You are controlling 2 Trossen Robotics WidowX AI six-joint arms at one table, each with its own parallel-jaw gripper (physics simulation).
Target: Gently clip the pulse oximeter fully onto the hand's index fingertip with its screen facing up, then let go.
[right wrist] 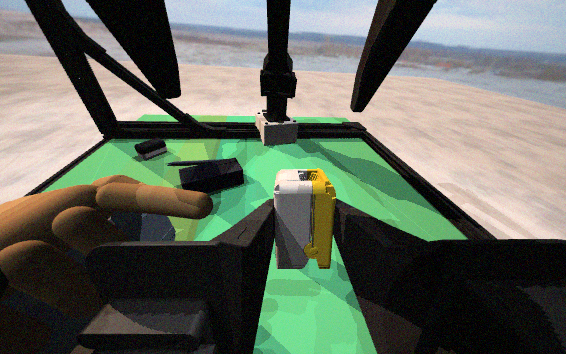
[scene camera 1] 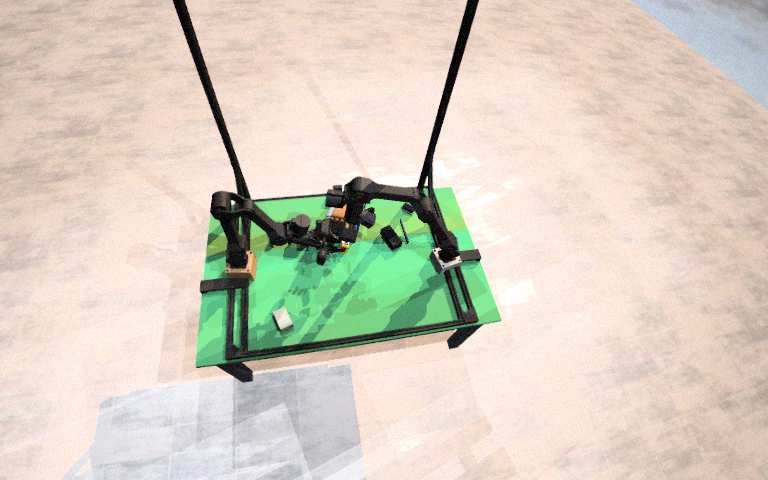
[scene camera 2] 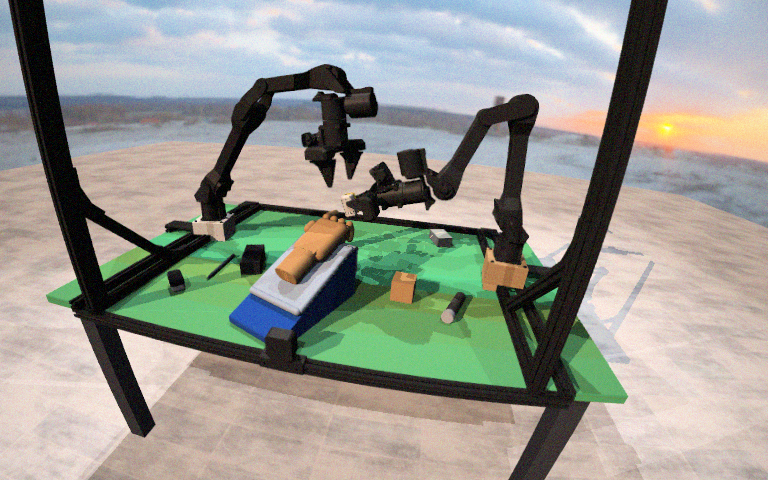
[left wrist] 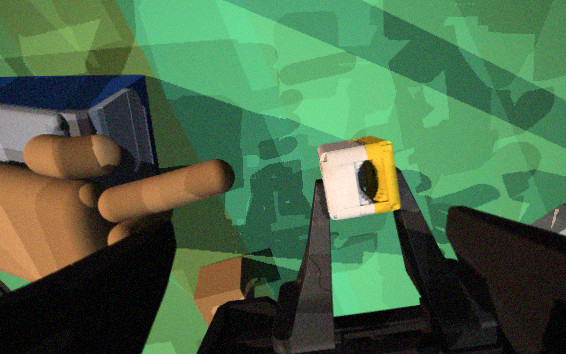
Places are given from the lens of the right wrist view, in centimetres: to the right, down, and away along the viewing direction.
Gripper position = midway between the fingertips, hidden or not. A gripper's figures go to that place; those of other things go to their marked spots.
left gripper (right wrist: 258,104): -1, -4, 9
right gripper (right wrist: 302,205): 1, 2, 11
pulse oximeter (right wrist: 304,200): 1, 1, 9
black block (right wrist: 209,177): -13, 0, 33
The marked spots on the pulse oximeter and the black block are 28 cm apart.
